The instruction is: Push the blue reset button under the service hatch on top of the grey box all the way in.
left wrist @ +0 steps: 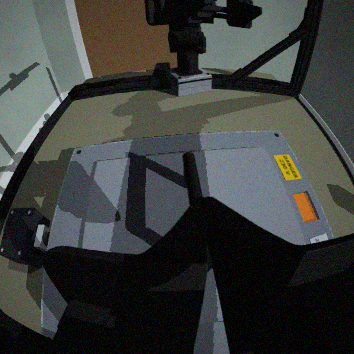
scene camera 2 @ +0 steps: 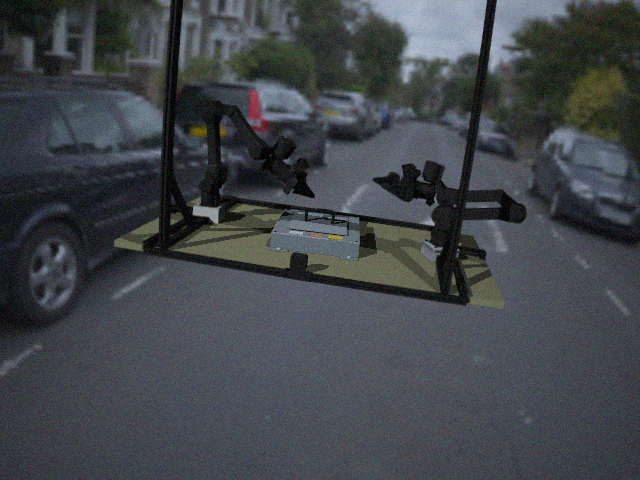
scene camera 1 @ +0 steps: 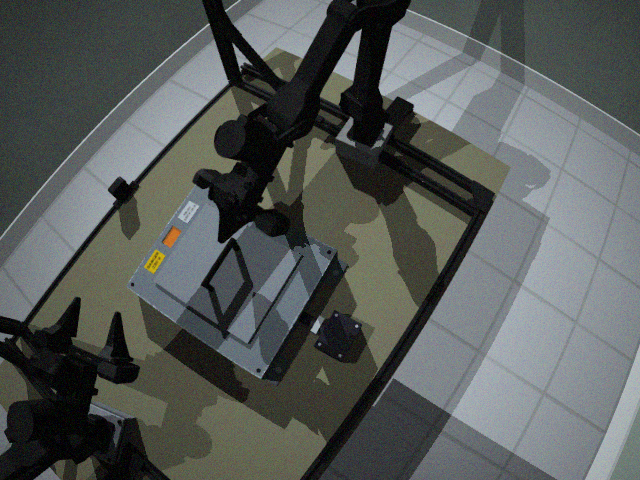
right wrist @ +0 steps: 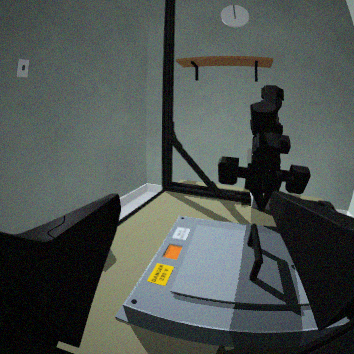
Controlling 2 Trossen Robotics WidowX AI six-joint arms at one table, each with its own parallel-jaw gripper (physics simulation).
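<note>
The grey box carries a flat service hatch, which lies down on its top. A black handle stands on the hatch and casts a shadow. The blue reset button does not show in any view. My left gripper is shut and empty, a little above the hatch near the handle and apart from it. My right gripper is open and empty, beside and above the box.
A black block with a white connector stands beside the box. A yellow danger label and an orange patch lie along one box edge. Black frame rails border the table.
</note>
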